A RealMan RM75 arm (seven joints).
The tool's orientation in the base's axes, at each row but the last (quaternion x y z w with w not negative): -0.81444 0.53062 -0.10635 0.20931; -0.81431 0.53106 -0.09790 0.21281; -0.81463 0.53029 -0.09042 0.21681; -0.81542 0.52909 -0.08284 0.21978; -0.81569 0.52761 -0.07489 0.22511; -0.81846 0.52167 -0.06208 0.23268
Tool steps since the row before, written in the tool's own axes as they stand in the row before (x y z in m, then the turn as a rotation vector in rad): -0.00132 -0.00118 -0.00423 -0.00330 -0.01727 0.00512; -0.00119 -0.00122 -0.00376 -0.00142 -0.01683 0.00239; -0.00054 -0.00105 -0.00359 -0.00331 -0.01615 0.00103; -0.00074 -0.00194 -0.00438 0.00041 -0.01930 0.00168; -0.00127 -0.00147 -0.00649 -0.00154 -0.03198 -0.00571; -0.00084 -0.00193 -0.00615 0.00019 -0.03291 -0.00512
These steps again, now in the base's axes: -0.00125 0.00065 0.00436 0.01482 0.01020 0.00344; -0.00094 0.00059 0.00398 0.01418 0.00768 0.00555; -0.00072 -0.00008 0.00371 0.01231 0.00880 0.00661; -0.00032 0.00015 0.00483 0.01674 0.00672 0.00707; -0.00167 -0.00023 0.00656 0.02373 0.01067 0.01952; -0.00090 -0.00053 0.00642 0.02547 0.00965 0.01917
